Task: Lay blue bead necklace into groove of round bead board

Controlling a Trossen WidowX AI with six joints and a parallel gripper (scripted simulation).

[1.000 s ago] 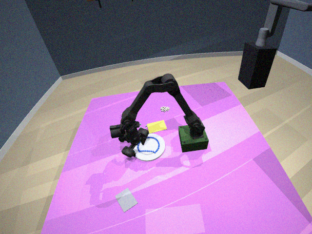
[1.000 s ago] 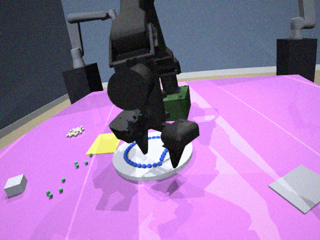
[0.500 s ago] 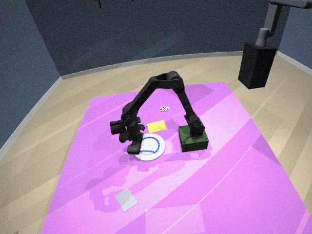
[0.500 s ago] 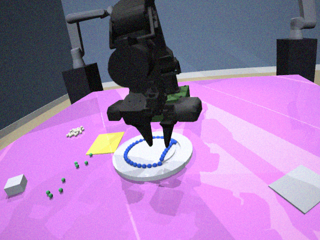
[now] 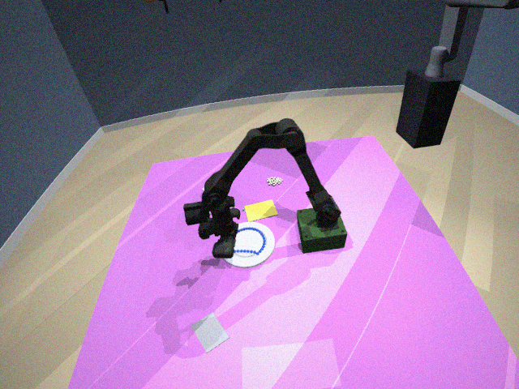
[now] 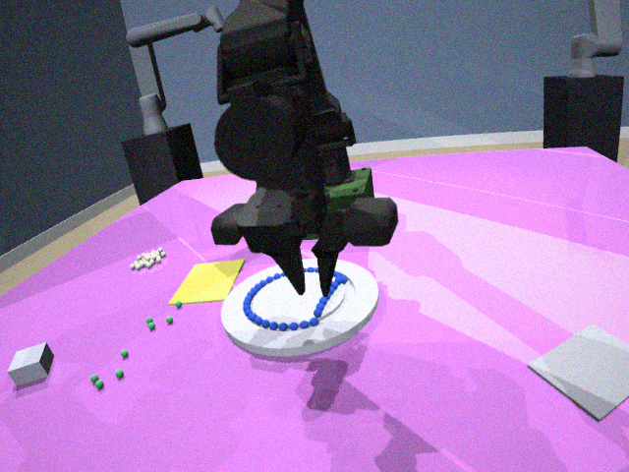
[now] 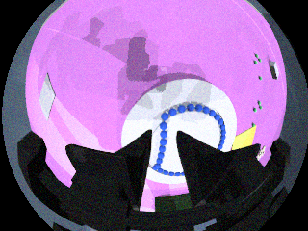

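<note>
My gripper tip is now 50 mm past the round white bead board, 30 mm to the left of it and 30 mm above it. The rest, counted from my gripper tip: yellow sheet: 120 mm behind, 190 mm to the right, 40 mm below; then grey tile: 90 mm ahead, 270 mm to the left, 40 mm below; then cube: 100 mm ahead, 360 mm to the right, 30 mm below.
</note>
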